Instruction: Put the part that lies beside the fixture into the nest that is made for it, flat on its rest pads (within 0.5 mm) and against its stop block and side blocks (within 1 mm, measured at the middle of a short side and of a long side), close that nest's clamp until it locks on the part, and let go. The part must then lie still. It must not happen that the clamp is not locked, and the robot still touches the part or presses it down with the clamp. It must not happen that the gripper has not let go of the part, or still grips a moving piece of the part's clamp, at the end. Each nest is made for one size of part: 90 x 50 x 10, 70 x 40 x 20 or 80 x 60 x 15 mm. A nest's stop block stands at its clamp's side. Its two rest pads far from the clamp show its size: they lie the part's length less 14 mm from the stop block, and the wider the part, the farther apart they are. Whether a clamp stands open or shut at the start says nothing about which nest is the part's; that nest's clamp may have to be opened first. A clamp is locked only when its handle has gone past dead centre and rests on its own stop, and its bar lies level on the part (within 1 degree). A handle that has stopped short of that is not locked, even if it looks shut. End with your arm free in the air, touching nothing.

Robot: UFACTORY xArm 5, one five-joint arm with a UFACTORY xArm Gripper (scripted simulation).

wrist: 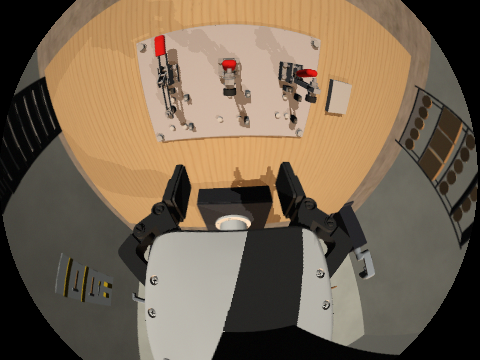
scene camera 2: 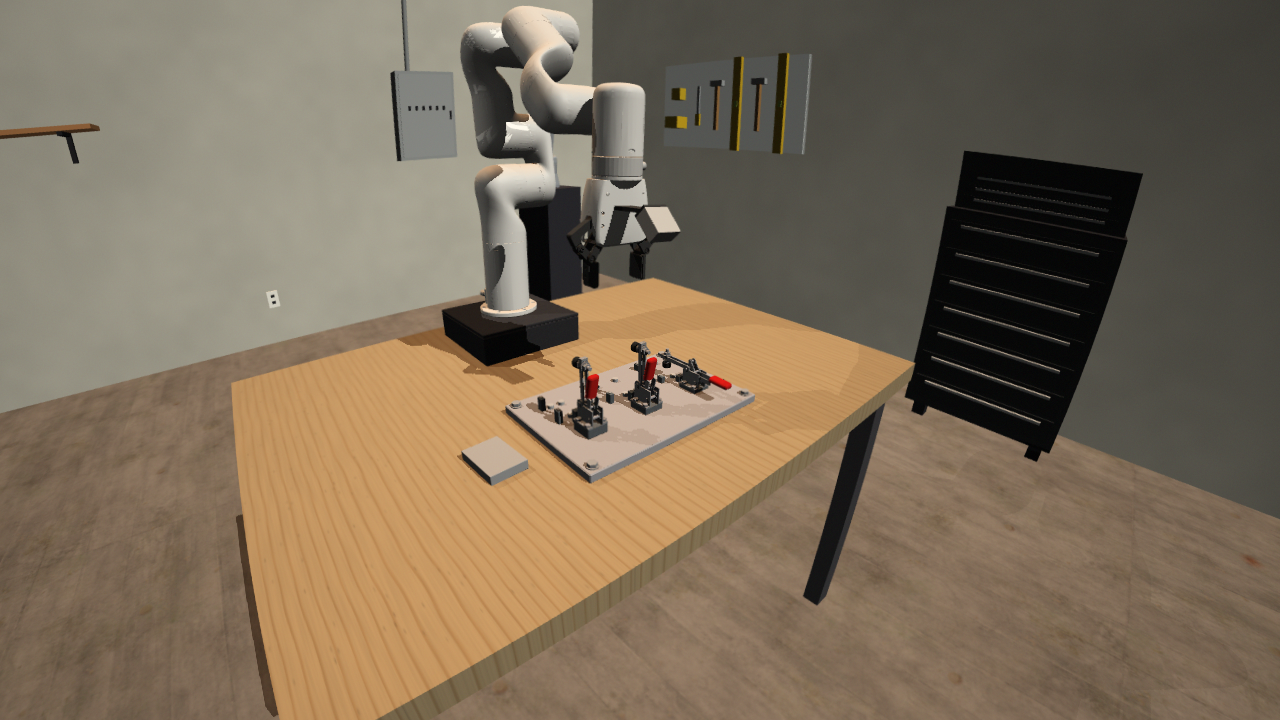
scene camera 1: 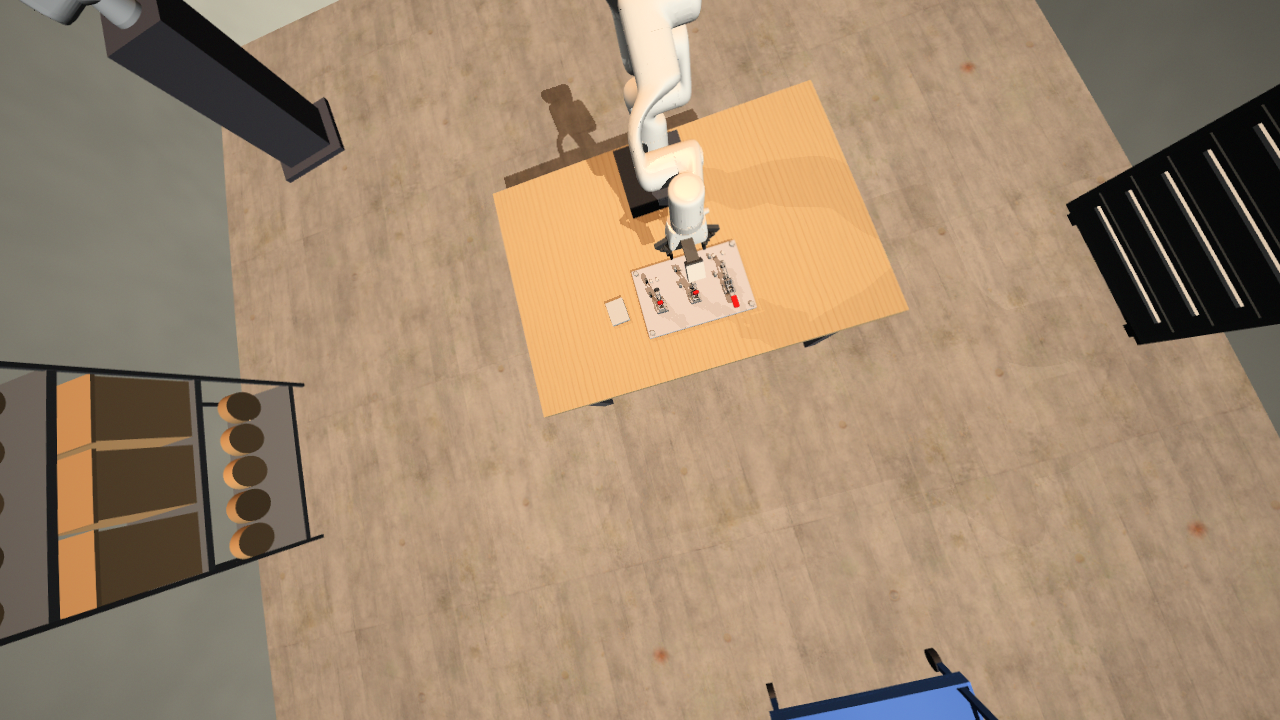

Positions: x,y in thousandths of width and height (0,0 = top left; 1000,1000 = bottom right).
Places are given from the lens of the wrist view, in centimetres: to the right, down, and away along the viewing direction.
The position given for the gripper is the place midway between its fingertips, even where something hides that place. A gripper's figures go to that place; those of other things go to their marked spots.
gripper (wrist: 486,485): 0, 0, 13
flat grey part (wrist: 705,268): 23, -18, 24
grey fixture plate (wrist: 409,140): -7, -22, 18
The marked spots on the grey fixture plate and the flat grey part are 31 cm apart.
